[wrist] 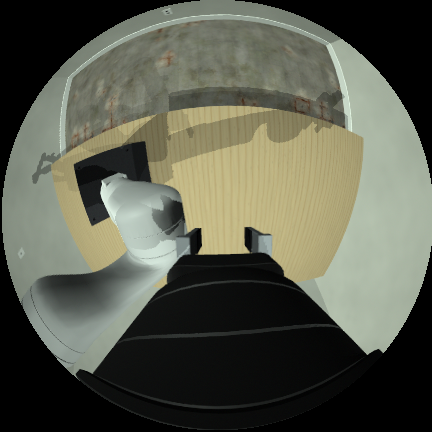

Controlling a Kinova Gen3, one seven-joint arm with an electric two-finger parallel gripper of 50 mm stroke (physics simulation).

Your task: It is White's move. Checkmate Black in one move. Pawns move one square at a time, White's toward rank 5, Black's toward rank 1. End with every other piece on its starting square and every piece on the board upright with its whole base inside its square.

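Where they show: gripper, fingertip midpoint: (222,236); arm's base, link origin: (113,190).
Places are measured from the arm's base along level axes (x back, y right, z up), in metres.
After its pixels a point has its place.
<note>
My gripper (222,236) {x -0.018, y -0.305, z 0.206 m} is open, with its two fingers wide apart and nothing between them. It hangs high above the wooden table top (270,185) {x -0.085, y -0.479, z -0.157 m}, near the table's lower edge in the wrist view. The chessboard and the chess pieces do not show in this view.
The arm's own white links (145,215) {x 0.029, y -0.233, z 0.230 m} rise from a black base plate (85,200) {x 0.010, y 0.064, z 0.072 m} at the left of the table and pass close to the left finger. Shadows of the arm fall across the table's far part. A mottled grey floor patch (215,55) lies beyond the far edge.
</note>
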